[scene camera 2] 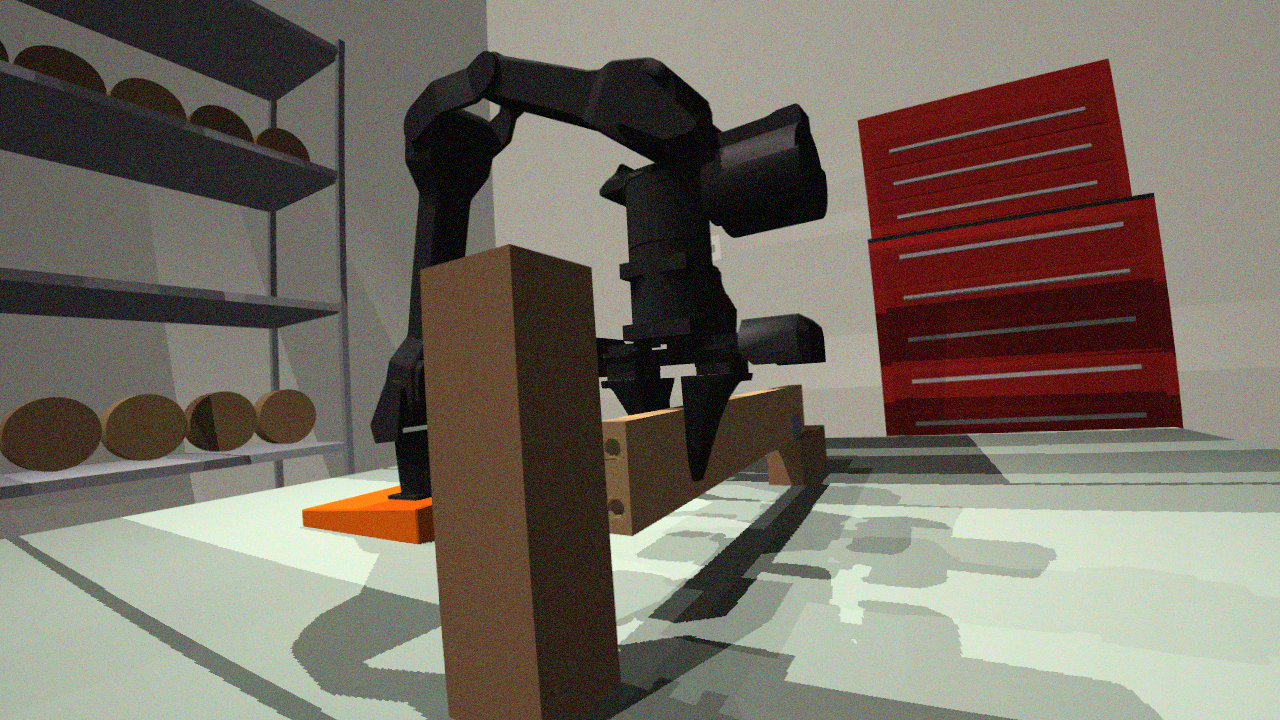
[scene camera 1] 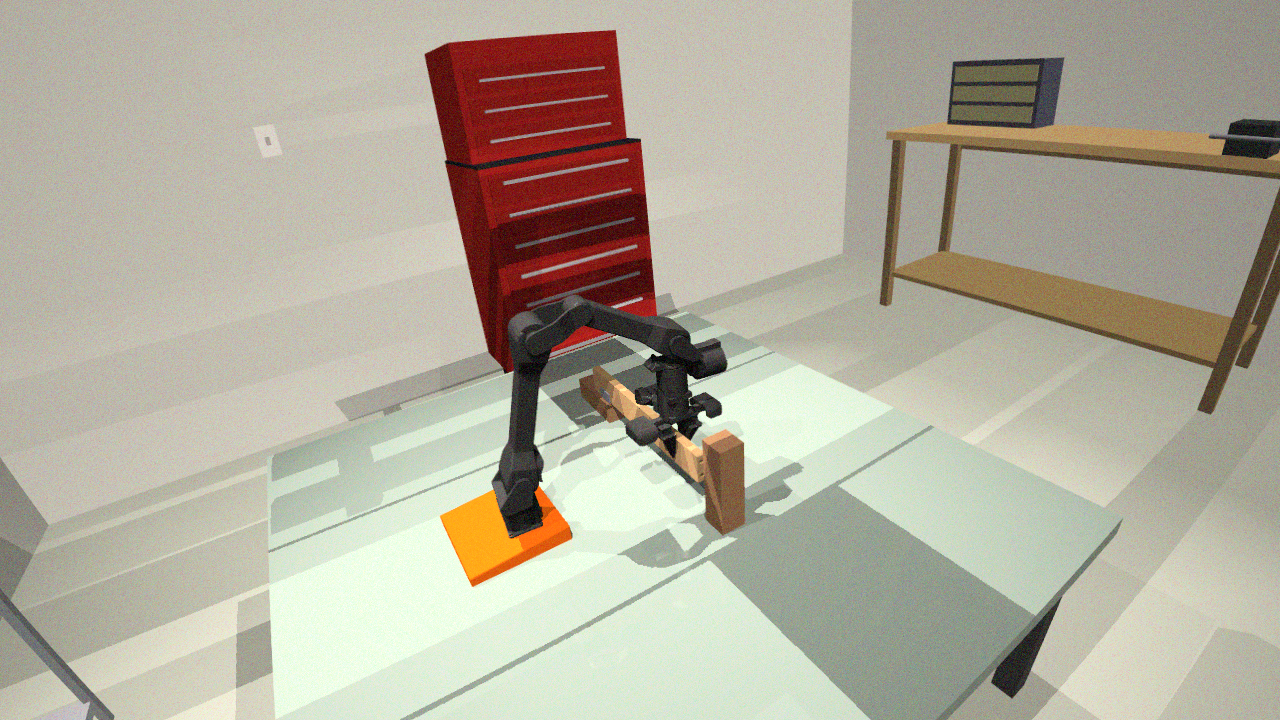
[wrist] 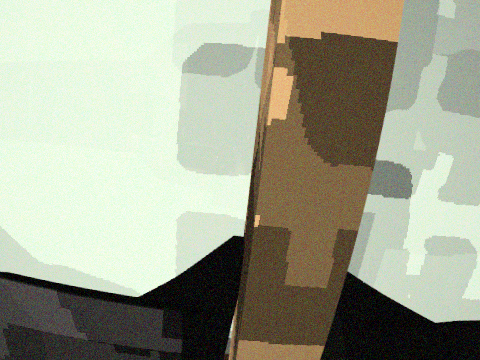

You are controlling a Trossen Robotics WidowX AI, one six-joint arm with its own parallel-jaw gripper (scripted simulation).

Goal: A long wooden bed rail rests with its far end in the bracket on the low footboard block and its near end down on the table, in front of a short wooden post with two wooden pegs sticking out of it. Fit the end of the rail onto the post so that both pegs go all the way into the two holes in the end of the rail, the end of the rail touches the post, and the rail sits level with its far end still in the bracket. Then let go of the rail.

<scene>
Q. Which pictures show my gripper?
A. Scene camera 2, scene camera 1 and the wrist view: all of them.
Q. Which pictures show the wooden rail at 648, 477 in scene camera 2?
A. Scene camera 2, scene camera 1 and the wrist view: all of them.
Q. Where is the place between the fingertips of my gripper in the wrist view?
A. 266, 250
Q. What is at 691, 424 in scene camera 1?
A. My gripper.
</scene>
